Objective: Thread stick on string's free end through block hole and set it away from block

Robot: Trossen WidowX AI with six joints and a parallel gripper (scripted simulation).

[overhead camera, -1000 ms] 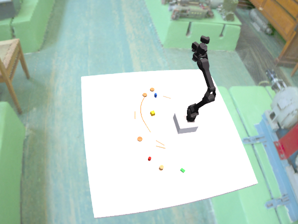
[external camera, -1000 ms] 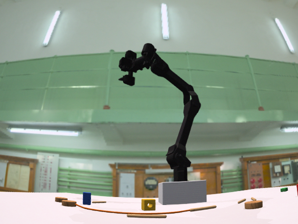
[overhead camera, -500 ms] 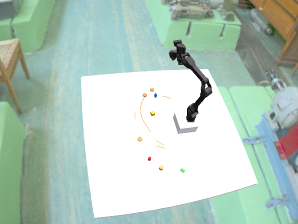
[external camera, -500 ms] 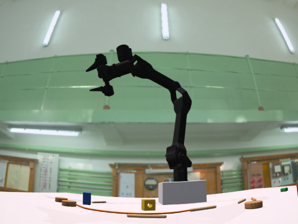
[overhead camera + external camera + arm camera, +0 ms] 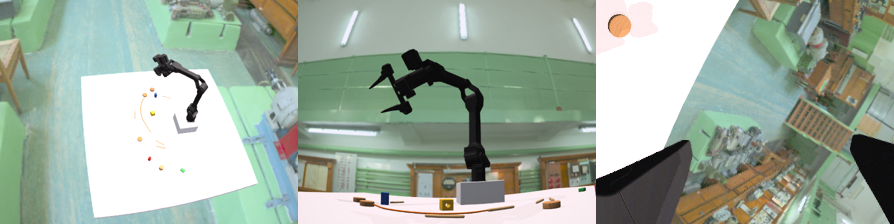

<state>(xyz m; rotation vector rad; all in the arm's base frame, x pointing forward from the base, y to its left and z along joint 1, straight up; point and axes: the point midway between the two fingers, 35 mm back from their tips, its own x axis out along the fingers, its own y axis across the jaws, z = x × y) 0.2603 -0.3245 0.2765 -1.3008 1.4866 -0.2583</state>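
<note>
The yellow wooden block lies 2 cm ahead of my gripper tip, 25 cm to the left of it and 32 cm below it. From my gripper tip the other things lie so: blue block (2 cm behind, 5 cm to the left, 32 cm below); then red piece (9 cm ahead, 66 cm to the left, 32 cm below); then wooden cylinder (1 cm ahead, 74 cm to the left, 32 cm below).
</note>
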